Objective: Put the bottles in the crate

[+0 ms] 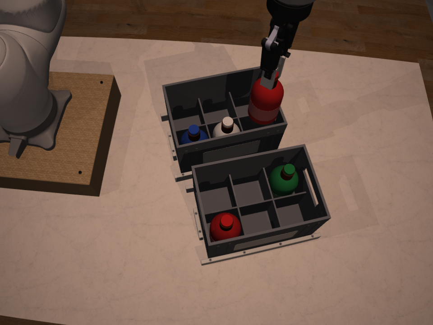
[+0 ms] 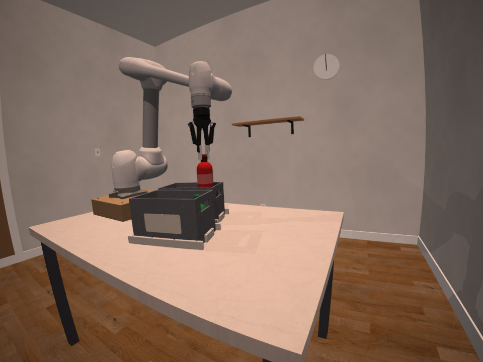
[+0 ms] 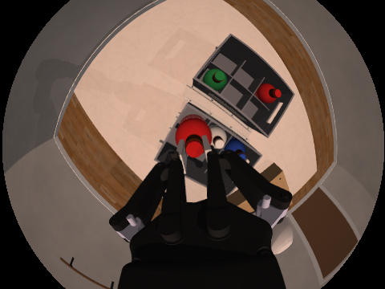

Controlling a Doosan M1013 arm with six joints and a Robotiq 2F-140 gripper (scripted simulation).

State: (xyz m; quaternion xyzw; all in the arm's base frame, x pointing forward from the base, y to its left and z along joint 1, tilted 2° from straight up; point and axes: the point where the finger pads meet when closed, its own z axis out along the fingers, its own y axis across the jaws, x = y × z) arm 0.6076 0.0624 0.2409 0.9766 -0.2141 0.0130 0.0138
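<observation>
Right now my hand is 80 mm past the white bottle, 30 mm to the left of it and 240 mm above it. Round my hand: blue bottle 160 mm behind, 70 mm to the right, 240 mm below; then green bottle 80 mm ahead, 140 mm to the right, 240 mm below; then pick list 160 mm behind, 140 mm to the left, 330 mm below.
</observation>
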